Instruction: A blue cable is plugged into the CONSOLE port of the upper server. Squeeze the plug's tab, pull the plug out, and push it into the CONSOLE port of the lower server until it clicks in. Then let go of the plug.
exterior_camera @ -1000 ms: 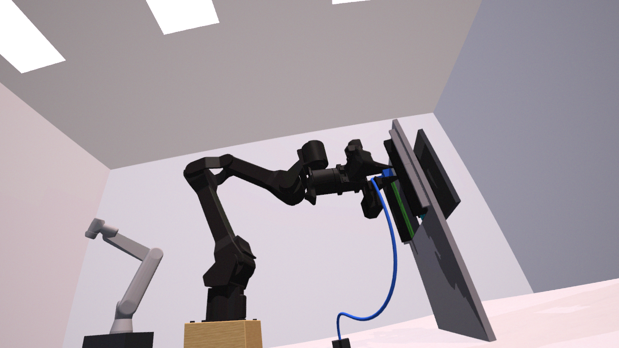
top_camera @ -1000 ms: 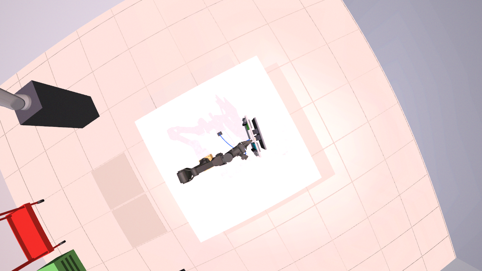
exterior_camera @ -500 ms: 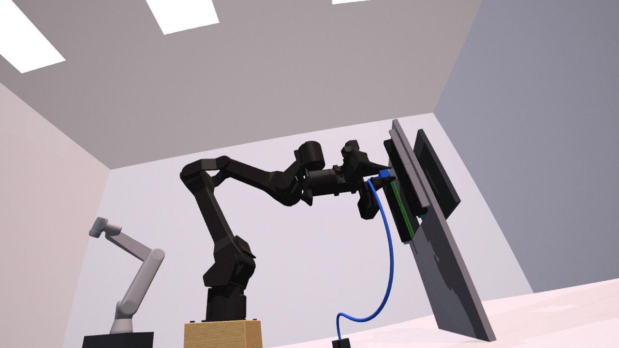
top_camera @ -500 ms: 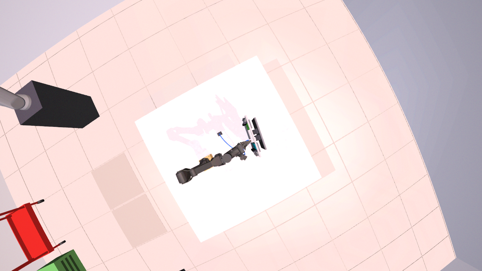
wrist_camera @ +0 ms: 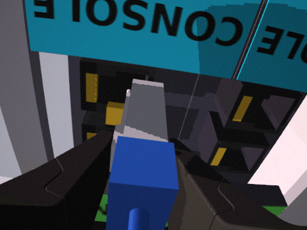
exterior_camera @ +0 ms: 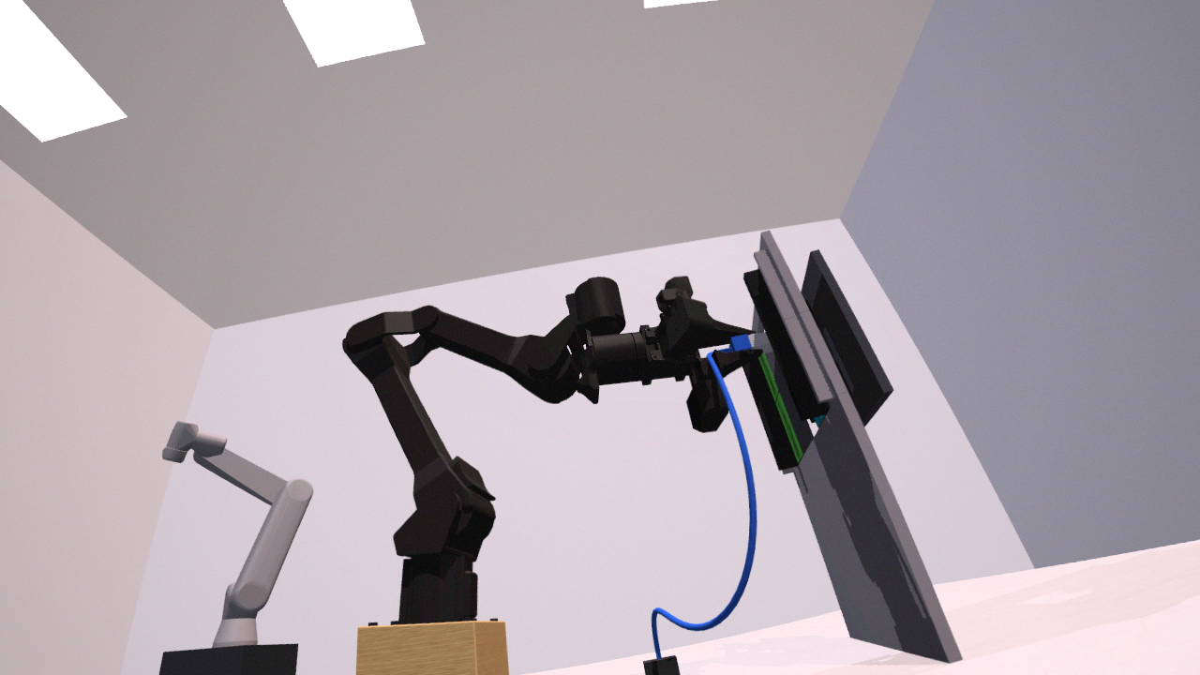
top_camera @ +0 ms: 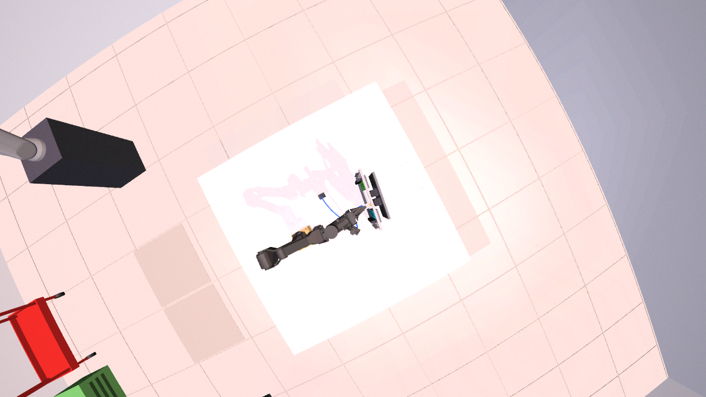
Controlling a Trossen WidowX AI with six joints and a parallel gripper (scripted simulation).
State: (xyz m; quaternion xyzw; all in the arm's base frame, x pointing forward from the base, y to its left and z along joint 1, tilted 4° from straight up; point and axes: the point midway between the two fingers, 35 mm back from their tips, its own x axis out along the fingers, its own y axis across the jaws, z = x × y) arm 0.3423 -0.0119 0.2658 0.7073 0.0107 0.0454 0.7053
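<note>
Now: the dark rack panel 60 mm ahead of my gripper tip, 10 mm to the left of it and 30 mm below it. The rest, counted from my gripper tip: blue plug right at my gripper tip; black block 180 mm behind, 170 mm to the left, 320 mm below.
</note>
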